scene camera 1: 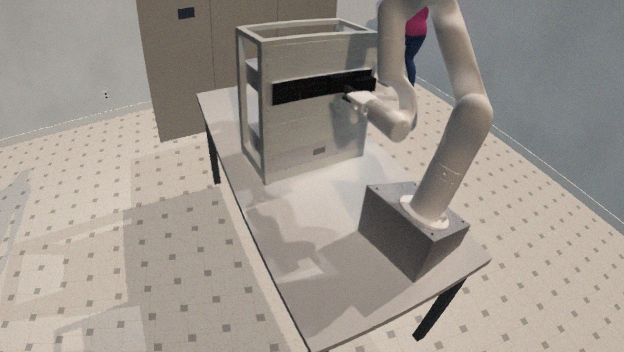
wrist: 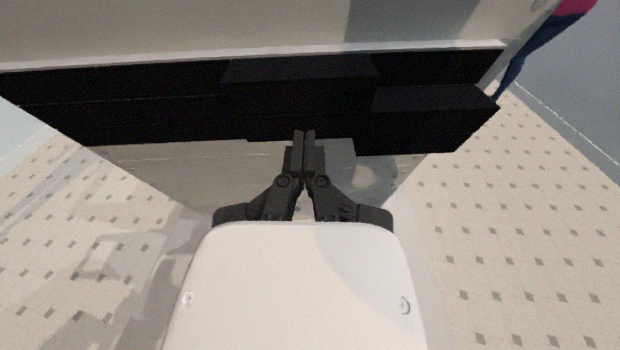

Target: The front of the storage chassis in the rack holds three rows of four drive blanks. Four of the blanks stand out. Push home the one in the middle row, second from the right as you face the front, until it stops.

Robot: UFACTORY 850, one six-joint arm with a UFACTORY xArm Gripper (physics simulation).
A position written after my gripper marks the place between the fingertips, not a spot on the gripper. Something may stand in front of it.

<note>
In view: my gripper (wrist: 305,142) and a pale rack (scene camera 1: 304,124).
The pale rack also shows in the wrist view (wrist: 200,107).
</note>
